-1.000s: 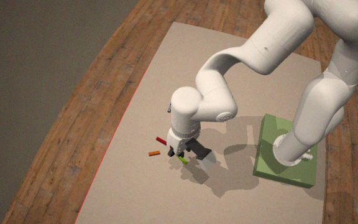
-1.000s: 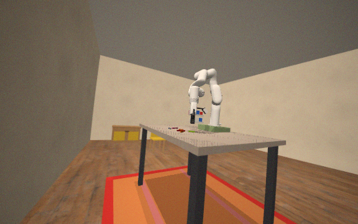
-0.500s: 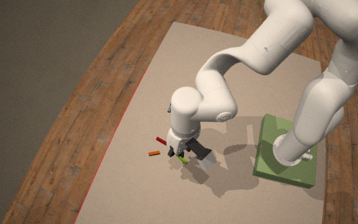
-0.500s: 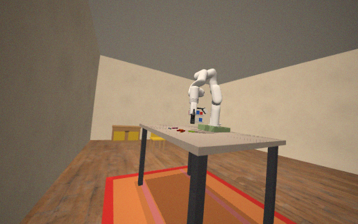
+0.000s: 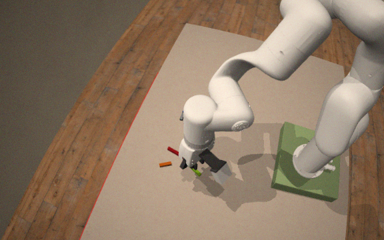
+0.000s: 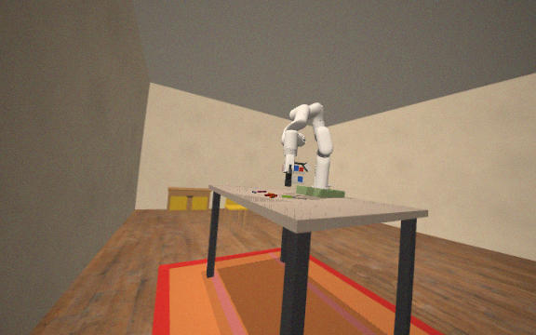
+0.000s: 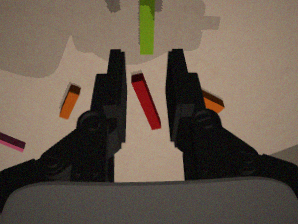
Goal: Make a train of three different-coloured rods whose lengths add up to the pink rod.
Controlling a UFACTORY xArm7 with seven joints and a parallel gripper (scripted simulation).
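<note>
The lime rod is 80 mm below my hand. From my hand the other things lie so: blue rod (110 mm ahead, 210 mm to the right, 80 mm below); then grey rod (110 mm ahead, 180 mm to the right, 80 mm below); then red rod (80 mm ahead, 40 mm to the right, 80 mm below).
</note>
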